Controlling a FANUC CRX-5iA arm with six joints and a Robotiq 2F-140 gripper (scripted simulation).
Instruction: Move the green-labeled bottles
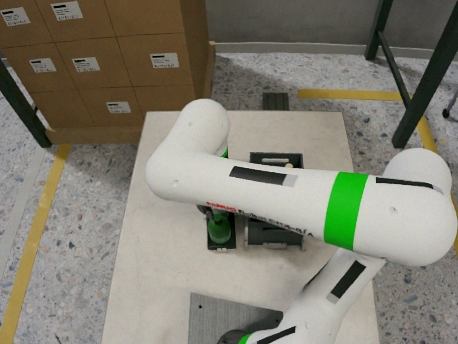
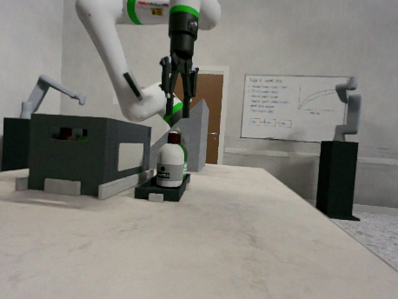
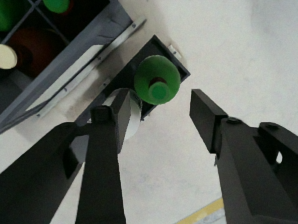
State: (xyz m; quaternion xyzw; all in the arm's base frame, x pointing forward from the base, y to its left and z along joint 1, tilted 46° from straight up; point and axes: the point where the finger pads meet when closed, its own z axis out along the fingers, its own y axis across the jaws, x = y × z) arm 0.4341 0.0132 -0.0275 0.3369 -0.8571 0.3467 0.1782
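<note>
My gripper is now 16 cm above the white-labeled bottle and 9 cm short of it. Also, from my hand: dark crate 20 cm to the right, 16 cm below, 9 cm ahead; dark tray 23 cm below, 9 cm ahead.
</note>
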